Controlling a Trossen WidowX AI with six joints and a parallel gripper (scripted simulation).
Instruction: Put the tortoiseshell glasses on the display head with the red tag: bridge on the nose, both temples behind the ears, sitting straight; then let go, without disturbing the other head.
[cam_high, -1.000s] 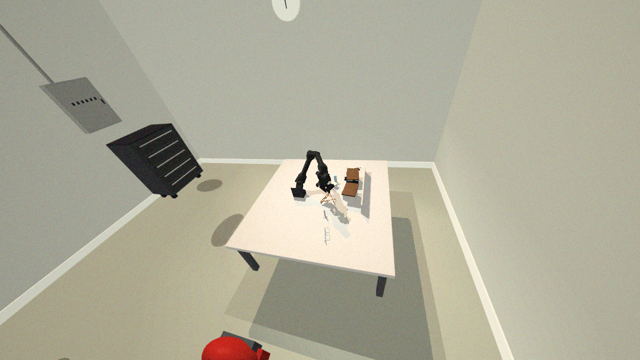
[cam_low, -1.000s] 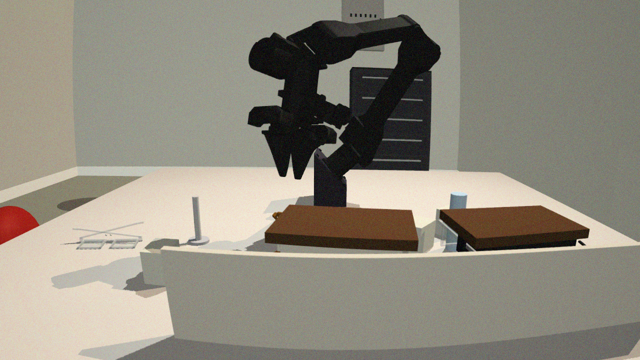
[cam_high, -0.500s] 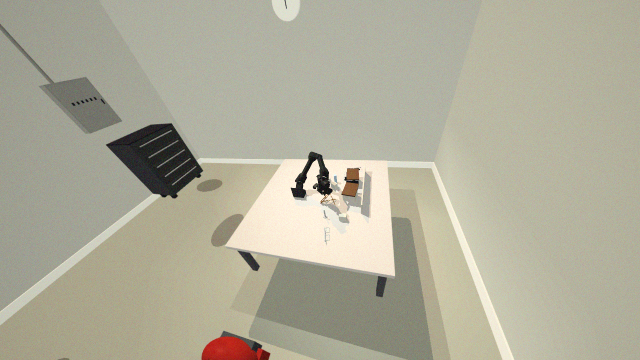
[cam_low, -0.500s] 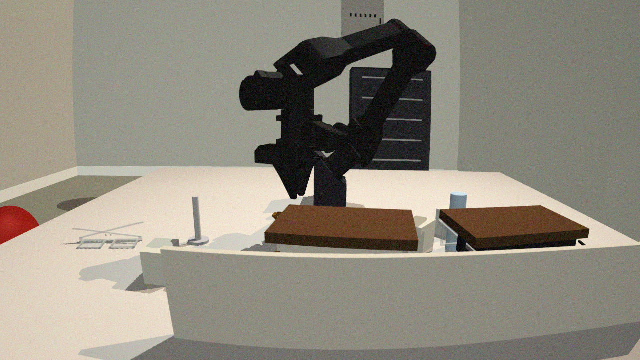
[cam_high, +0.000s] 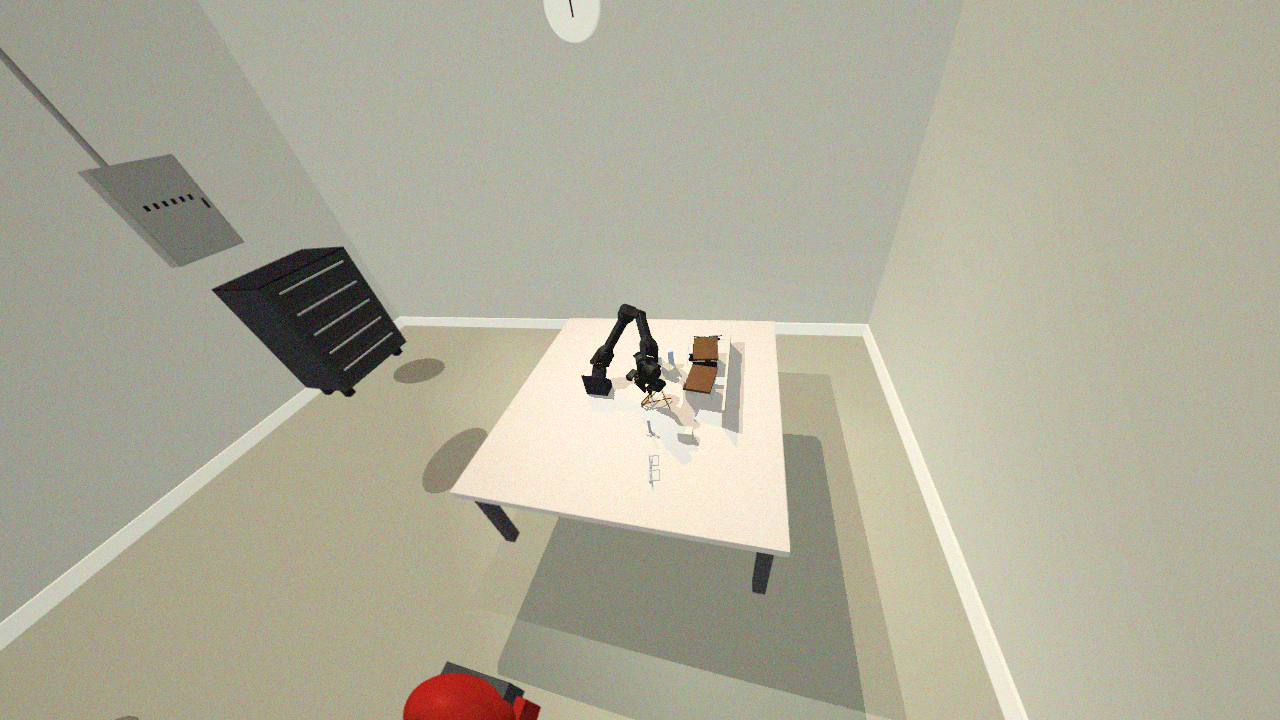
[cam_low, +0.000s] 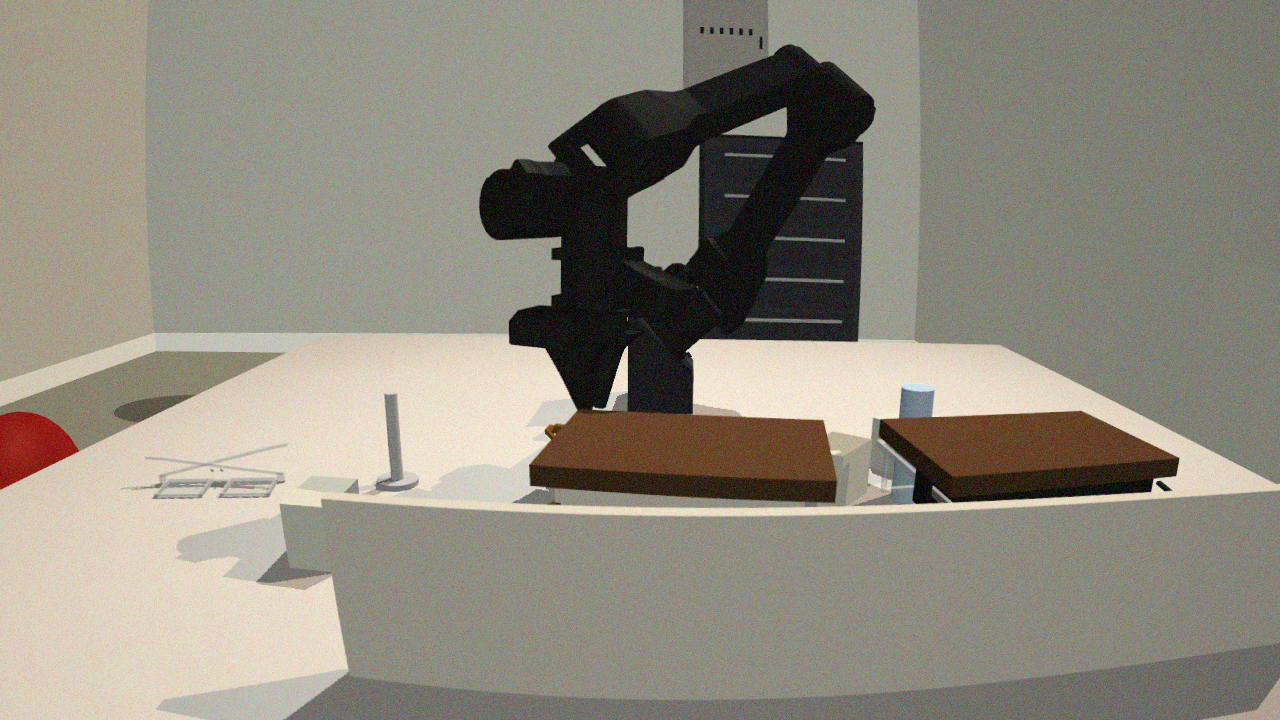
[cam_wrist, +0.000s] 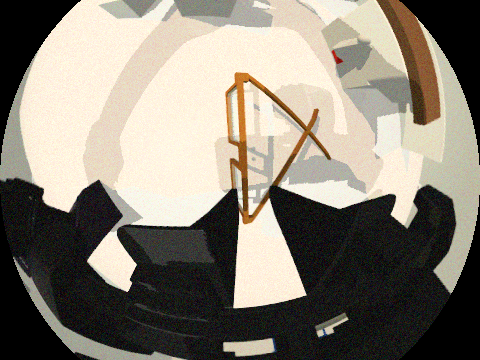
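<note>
Now: gripper tip 17 cm to the left of the round base, 7 cm short of it and 4 cm above it. The rest, counted from my gripper tip: pale blue cylinder 29 cm to the left, 2 cm ahead, 1 cm below; curved white wall 32 cm ahead, 24 cm to the left, 1 cm below.
</note>
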